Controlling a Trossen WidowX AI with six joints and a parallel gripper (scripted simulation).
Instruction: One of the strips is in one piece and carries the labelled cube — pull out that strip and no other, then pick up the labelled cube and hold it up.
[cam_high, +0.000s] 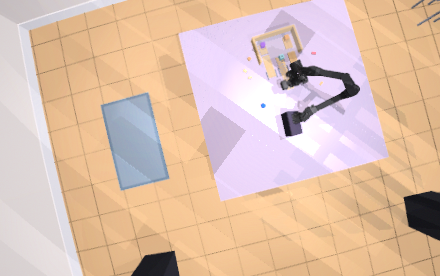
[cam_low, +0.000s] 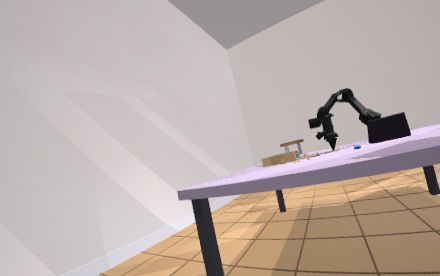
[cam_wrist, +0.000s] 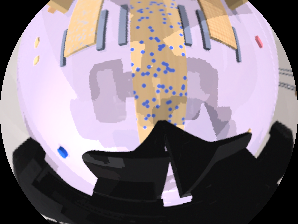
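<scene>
The strip lies 10 cm ahead of my gripper tip and 1 cm to the left of it. From my gripper tip the other things lie so: blue dot 11 cm behind, 22 cm to the left; red piece 21 cm ahead, 23 cm to the right.
</scene>
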